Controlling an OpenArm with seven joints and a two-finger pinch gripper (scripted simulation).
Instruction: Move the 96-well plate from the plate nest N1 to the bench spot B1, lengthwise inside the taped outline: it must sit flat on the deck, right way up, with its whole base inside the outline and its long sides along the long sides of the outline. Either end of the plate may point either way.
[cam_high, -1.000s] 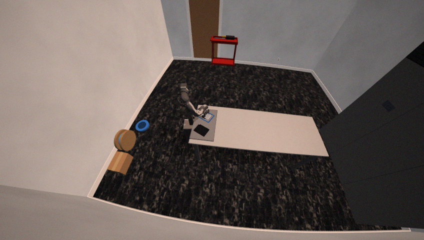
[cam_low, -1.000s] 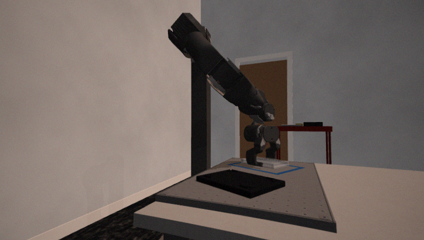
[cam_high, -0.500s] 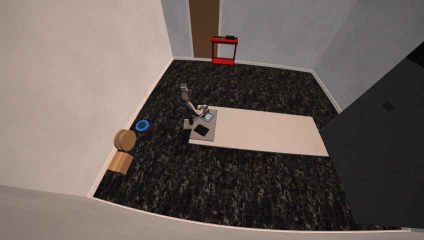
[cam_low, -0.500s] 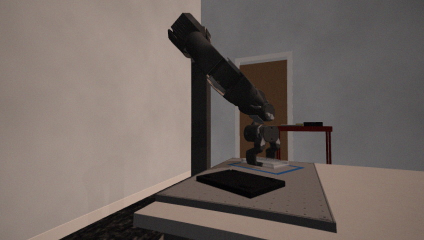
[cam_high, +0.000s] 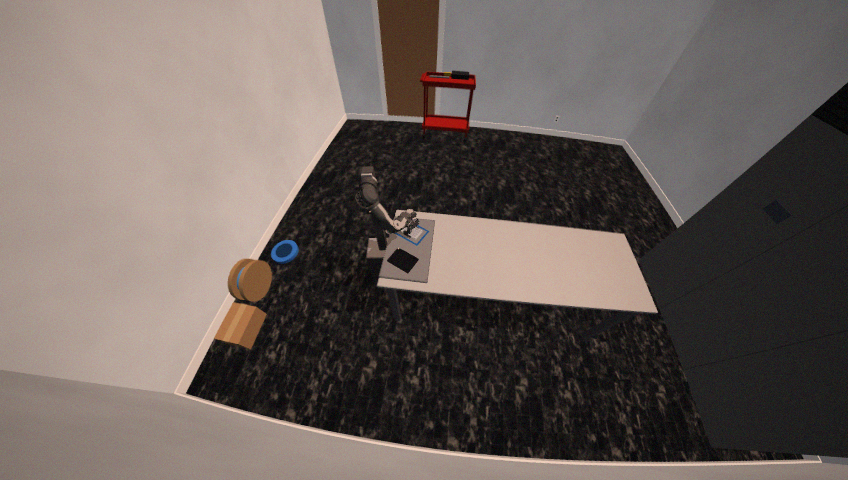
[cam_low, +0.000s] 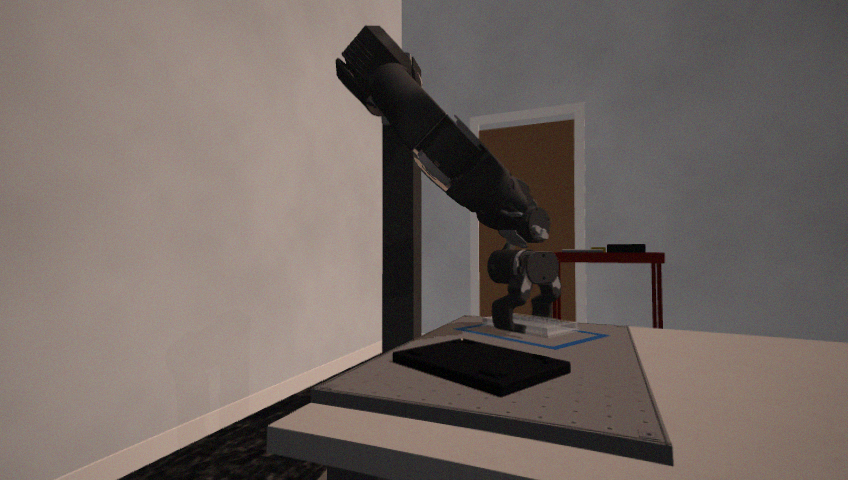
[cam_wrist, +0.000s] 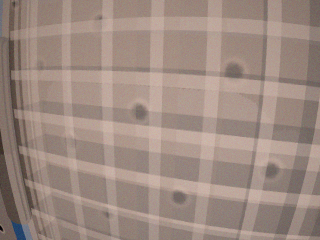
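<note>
My hand is right at the clear 96-well plate. From my hand the other things lie so: black plate nest 230 mm to the right, 60 mm behind.
</note>
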